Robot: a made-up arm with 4 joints.
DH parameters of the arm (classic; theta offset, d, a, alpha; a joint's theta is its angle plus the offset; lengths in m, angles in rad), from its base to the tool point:
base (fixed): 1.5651 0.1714 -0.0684 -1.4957
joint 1: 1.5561 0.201 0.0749 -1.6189
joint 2: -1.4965 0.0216 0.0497 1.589
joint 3: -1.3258 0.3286 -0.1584 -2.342
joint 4: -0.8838 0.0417 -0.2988 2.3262
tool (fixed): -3.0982 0.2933 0 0
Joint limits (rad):
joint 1: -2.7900..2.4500
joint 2: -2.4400..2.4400
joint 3: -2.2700..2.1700
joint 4: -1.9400..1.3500
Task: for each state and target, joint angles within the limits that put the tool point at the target. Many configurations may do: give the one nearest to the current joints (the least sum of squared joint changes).
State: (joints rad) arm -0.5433 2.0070 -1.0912 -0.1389
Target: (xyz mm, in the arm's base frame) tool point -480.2 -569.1 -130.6
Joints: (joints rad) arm -0.1901 1.8024 -0.7517 -0.2867
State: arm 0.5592 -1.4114 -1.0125 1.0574
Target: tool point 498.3 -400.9 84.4
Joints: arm -0.0419 -2.0214 -0.7096 1.0121
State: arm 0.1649 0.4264 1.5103 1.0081
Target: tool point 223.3 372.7 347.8
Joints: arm 0.6478 -0.0911 1.6960 0.5067
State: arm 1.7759 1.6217 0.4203 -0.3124
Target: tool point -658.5 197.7 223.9
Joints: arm 1.9096 1.9024 0.7426 -0.3030
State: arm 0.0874 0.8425 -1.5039 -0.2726
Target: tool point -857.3 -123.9 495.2
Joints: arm 0.4068 0.2327 -1.7464 0.4249
